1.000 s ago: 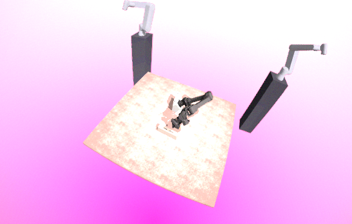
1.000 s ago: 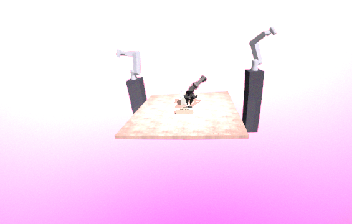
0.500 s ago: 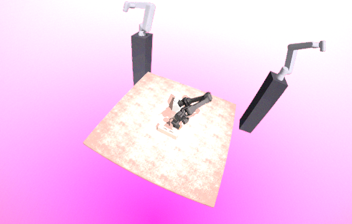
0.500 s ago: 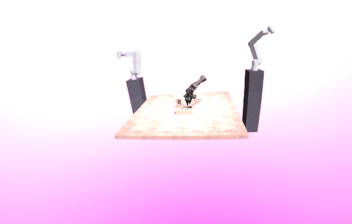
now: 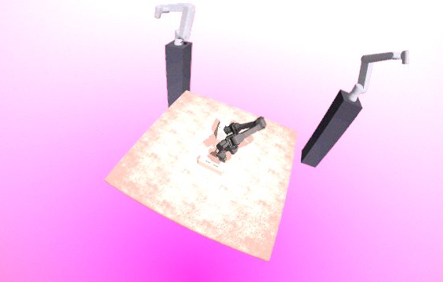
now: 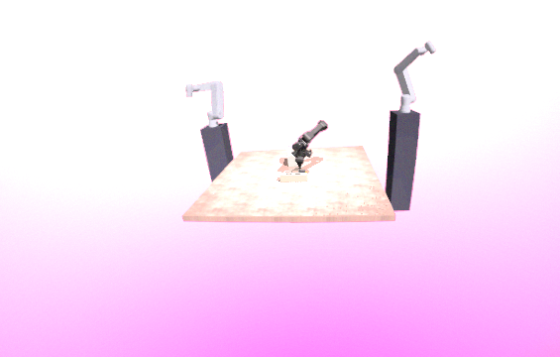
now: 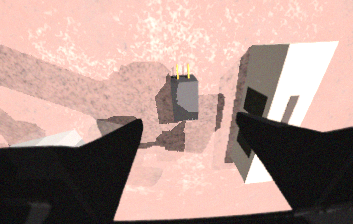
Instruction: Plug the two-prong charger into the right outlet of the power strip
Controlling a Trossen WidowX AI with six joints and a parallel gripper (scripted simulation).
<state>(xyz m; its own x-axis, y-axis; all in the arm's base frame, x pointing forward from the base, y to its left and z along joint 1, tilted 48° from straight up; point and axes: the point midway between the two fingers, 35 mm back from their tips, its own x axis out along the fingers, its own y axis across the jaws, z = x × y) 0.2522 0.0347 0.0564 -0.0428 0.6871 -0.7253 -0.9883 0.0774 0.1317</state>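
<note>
Now: gripper tip 2 cm to the right of the grey charger and 5 cm above it.
</note>
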